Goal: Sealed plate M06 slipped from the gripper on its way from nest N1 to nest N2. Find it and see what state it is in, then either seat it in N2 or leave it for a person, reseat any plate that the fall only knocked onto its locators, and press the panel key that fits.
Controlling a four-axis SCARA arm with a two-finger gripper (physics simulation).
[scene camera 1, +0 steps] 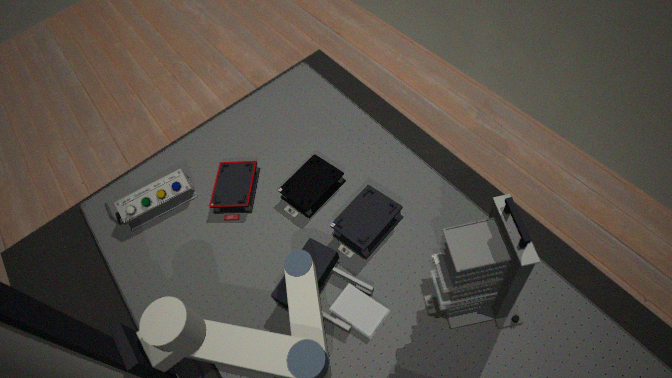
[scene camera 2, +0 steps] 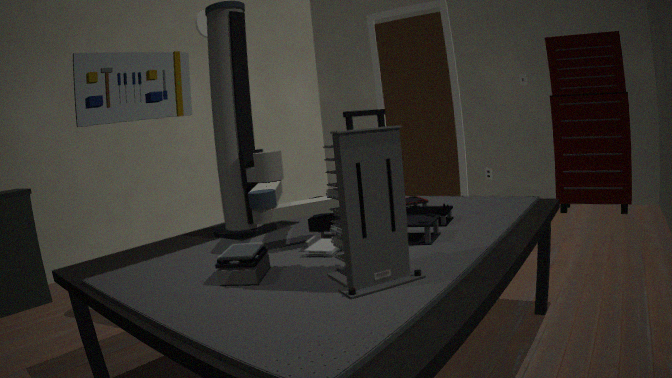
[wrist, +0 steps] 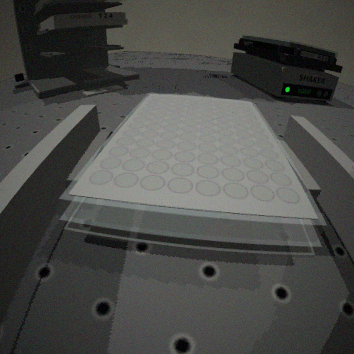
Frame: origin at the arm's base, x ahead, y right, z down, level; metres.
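Seen in the pictures: gripper, fingertip midpoint: (scene camera 1: pixel 361 309) (scene camera 2: pixel 326 245) (wrist: pixel 193 123); arm's base at its link origin: (scene camera 2: pixel 245 231).
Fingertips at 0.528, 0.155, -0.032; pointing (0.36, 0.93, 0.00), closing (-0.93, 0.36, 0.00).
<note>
Offsets run from my fingertips to a thing's top centre, as dx, dy, dz. "*": to the spot under its first point.
The sealed plate @[-0.004, -0.005, -0.003] (scene camera 1: pixel 360 312) (scene camera 2: pixel 322 247) (wrist: pixel 195 172) lies level, white seal up, with circular well marks; its clear skirt shows in the wrist view. No tear or spill shows on its visible part; its far end is small. My gripper (scene camera 1: pixel 361 308) (wrist: pixel 193 123) is shut on it, one finger along each long side, low over the table; I cannot tell if it touches the table. Two dark nests @[* +0.166, -0.173, -0.040] (scene camera 1: pixel 367 217) @[* +0.122, -0.374, -0.024] (scene camera 1: pixel 312 184) stand above it in scene camera 1, no plate showing on them; their labels are unreadable. The key panel @[-0.268, -0.679, -0.065] (scene camera 1: pixel 152 197) has white, green, yellow and blue keys.
A red-rimmed stand (scene camera 1: pixel 234 184) stands between the panel and the nests. A tall plate rack (scene camera 1: pixel 517 280) (scene camera 2: pixel 372 200) (wrist: pixel 27 45) holds several plates on its shelves, one marked T24. A shaker (scene camera 2: pixel 245 272) (wrist: pixel 280 80) with a green light carries a dark-framed item on top.
</note>
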